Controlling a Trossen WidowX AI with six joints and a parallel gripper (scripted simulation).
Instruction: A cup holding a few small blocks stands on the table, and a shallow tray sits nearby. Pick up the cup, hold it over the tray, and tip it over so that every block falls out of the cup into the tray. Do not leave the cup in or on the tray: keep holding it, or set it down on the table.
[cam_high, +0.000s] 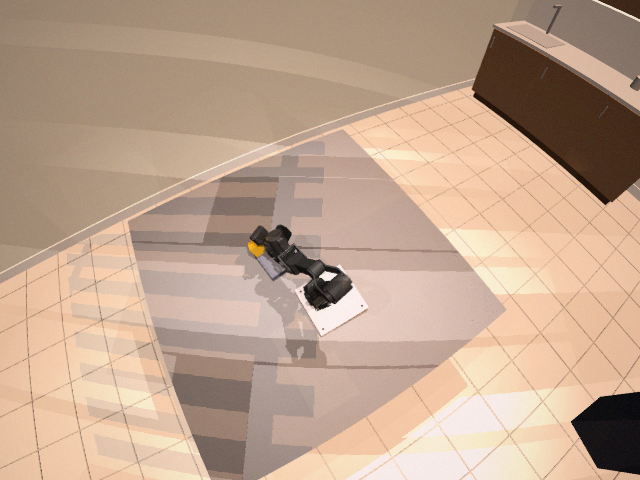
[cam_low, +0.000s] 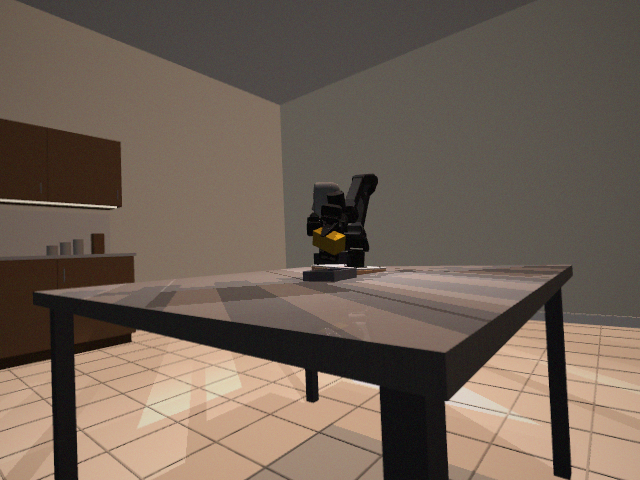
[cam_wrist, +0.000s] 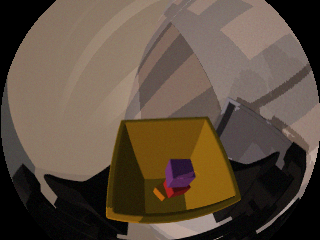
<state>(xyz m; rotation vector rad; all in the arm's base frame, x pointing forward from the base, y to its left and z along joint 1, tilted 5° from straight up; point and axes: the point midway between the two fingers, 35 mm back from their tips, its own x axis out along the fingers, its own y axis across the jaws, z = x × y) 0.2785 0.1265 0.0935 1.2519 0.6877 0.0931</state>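
The red block is 3 cm behind my gripper tip, 1 cm to the left of it and 1 cm below it. Also, from my gripper tip: orange block: 3 cm behind, 3 cm to the left; then purple block: 3 cm behind, 1 cm to the right; then yellow square cup: 4 cm behind, 2 cm to the left.
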